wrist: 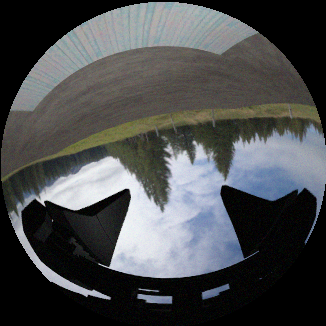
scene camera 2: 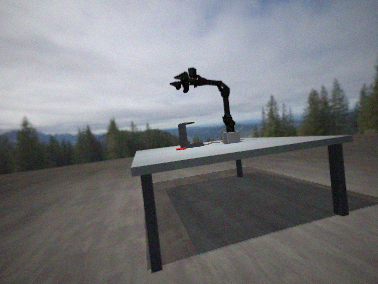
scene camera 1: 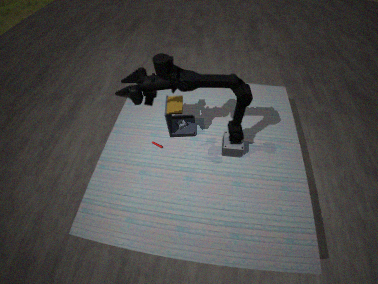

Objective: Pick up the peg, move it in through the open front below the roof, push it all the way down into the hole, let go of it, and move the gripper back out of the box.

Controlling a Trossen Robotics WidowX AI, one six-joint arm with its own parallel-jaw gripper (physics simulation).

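Frame: origin at the arm's base, x ahead, y left, z up, level; centimetres.
Seen in the pictures: gripper, between the fingertips: (wrist: 176, 192) (scene camera 2: 171, 80) (scene camera 1: 118, 87); arm's base, origin of its link: (scene camera 2: 230, 131) (scene camera 1: 235, 139).
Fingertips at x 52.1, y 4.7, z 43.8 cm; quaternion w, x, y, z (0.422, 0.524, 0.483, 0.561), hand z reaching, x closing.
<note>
Offsets run from my fingertips to a thing's top centre. "*": to the spot under its first point.
The red peg @(dx -3.7, dy -6.8, dz -52.2 cm) (scene camera 1: 157, 145) (scene camera 2: 181, 148) lies on its side on the table, a little in front of and to the left of the box in scene camera 1. The box has a yellow roof (scene camera 1: 174, 105) (scene camera 2: 186, 123), a dark upright wall (scene camera 2: 183, 135) and a dark base @(* dx -20.7, dy -13.8, dz -50.6 cm) (scene camera 1: 183, 133) with a grey block @(dx -18.9, dy -22.3, dz -49.5 cm) (scene camera 1: 182, 123) on it. The hole is too small to make out. My gripper (scene camera 1: 120, 85) (scene camera 2: 173, 81) (wrist: 176, 192) is open and empty. It is high above the table, beyond the box and well above its roof. The peg does not show in the wrist view.
The arm's grey base (scene camera 1: 233, 148) (scene camera 2: 231, 137) stands on the table (scene camera 1: 190, 210) (scene camera 2: 210, 159) (wrist: 165, 25), to the right of the box. The arm stretches out high over the box, and its shadow falls on the table beside it.
</note>
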